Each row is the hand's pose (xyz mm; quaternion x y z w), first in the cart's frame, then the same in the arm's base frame.
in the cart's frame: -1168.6 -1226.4 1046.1 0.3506 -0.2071 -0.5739 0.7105
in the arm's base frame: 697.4 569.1 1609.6 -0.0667 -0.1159 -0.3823 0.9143
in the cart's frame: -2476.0 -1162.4 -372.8 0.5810 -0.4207 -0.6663 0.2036
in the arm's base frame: -826.8 -614.5 1557.5 0.3304 -0.4304 -0.5518 0.6333
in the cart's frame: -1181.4 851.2 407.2 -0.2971 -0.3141 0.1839 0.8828
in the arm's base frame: -662.6 1490.7 186.3 -0.4583 -0.0203 0.5298 0.7134
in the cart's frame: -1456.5 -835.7 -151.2 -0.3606 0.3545 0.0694 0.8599
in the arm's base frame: -148.1 -84.7 883.8 -0.6702 0.5015 0.2059 0.5069
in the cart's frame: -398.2 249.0 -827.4 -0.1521 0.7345 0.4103 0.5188
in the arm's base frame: -161.4 303.3 -729.7 -0.3479 0.8992 0.2414 0.1105
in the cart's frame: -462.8 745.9 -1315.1 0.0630 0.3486 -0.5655 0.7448
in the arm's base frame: -649.1 270.6 -1229.6 -0.4370 0.3228 -0.4853 0.6851
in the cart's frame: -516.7 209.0 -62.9 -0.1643 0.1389 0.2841 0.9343
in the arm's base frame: 33.2 816.4 -182.9 -0.4231 0.4501 0.4292 0.6590
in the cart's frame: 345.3 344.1 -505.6 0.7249 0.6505 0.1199 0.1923
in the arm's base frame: 466.7 710.7 -1053.6 0.4664 0.8060 -0.2911 0.2193
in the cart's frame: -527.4 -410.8 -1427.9 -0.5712 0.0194 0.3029 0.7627
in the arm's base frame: -108.3 -594.6 -669.3 -0.6870 0.2241 0.5675 0.3948
